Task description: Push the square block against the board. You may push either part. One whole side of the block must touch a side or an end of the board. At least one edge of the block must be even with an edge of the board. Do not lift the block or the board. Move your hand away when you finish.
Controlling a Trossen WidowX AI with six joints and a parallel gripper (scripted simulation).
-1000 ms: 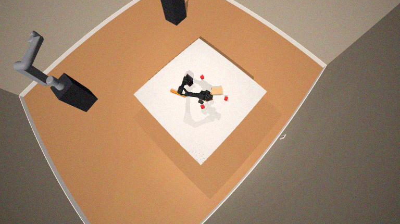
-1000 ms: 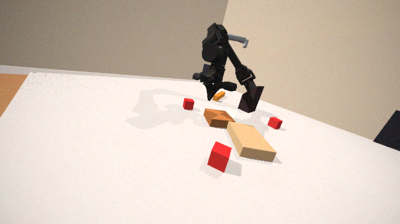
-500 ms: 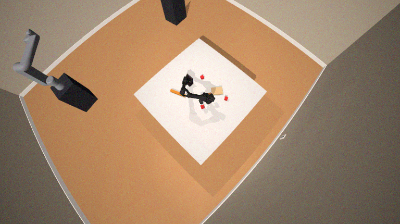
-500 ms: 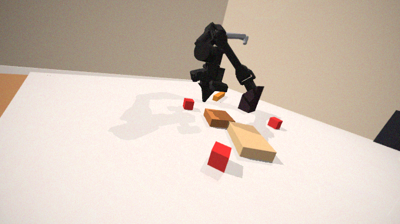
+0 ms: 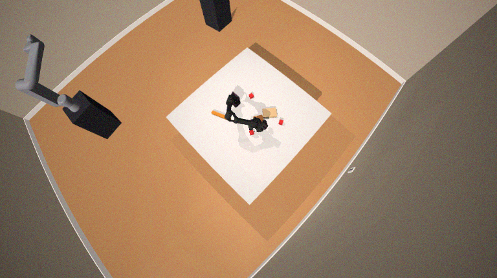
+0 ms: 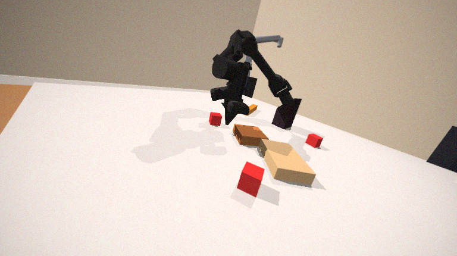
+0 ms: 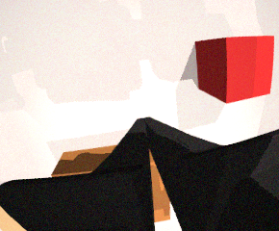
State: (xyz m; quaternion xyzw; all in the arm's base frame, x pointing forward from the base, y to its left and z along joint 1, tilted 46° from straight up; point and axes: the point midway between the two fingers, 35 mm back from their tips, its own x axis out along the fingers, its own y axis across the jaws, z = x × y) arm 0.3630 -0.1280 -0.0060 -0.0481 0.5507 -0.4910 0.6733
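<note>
Now: the orange square block 80 mm to the left of my gripper tip, 40 mm behind it and 10 mm below it. From my gripper tip the other things lie so: tan board: 210 mm to the left, 10 mm below; orange strip: 390 mm behind, 120 mm to the right, 10 mm below.
</note>
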